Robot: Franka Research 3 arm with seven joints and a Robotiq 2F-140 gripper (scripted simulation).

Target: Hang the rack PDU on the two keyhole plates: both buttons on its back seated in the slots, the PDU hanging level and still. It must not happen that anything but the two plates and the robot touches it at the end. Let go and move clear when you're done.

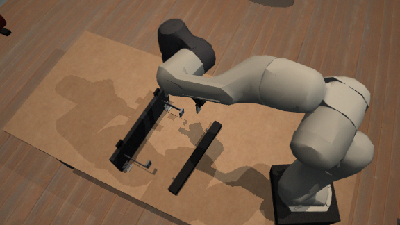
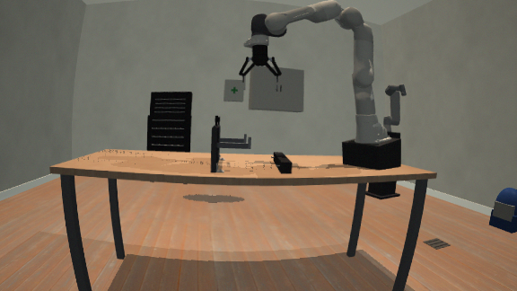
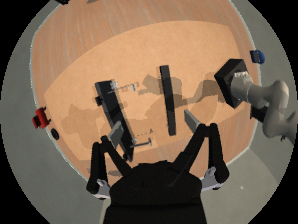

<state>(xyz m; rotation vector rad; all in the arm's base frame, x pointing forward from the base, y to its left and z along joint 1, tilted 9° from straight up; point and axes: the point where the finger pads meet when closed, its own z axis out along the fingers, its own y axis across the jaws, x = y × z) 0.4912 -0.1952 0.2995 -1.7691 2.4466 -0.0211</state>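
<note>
Now: the rack PDU 340 mm below my hand, 90 mm to the left of it and 60 mm behind it. From my hand the other things lie so: black upright board 270 mm below, 210 mm ahead, 40 mm to the left.
</note>
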